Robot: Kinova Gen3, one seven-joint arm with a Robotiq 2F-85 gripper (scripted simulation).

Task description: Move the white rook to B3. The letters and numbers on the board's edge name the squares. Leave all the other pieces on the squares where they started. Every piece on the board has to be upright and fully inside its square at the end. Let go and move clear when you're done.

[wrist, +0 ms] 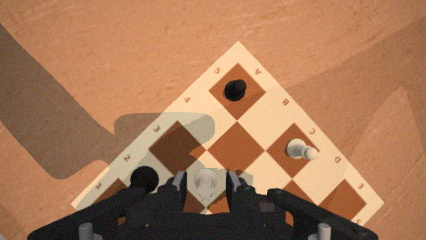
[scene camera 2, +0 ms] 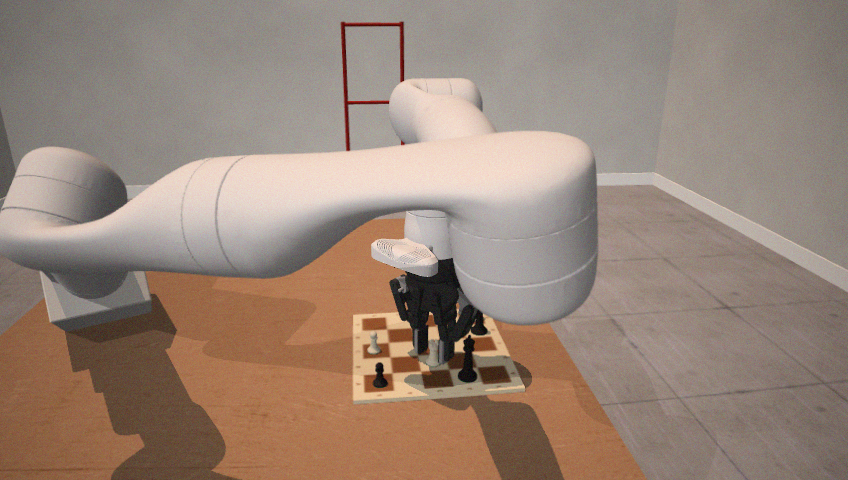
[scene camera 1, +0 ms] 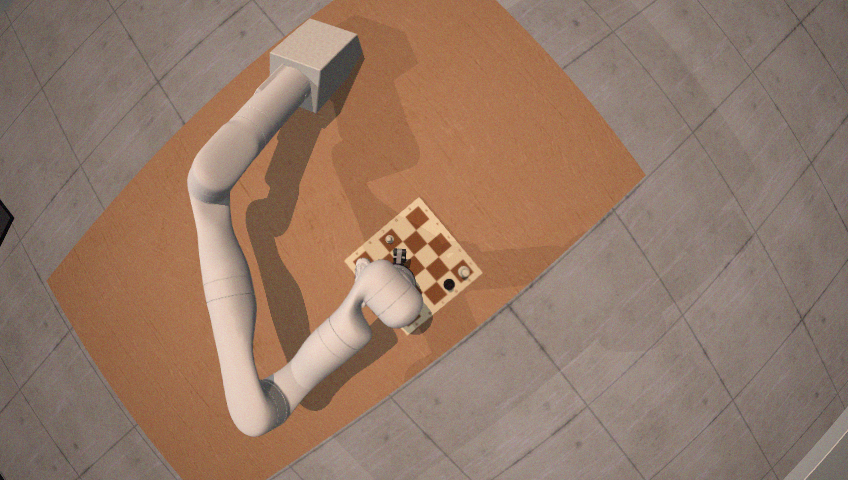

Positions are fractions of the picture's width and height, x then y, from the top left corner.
Labels:
small chessboard: wrist 0.48, 0.54; scene camera 2 0.48, 0.79; scene camera 1 0.51, 0.53

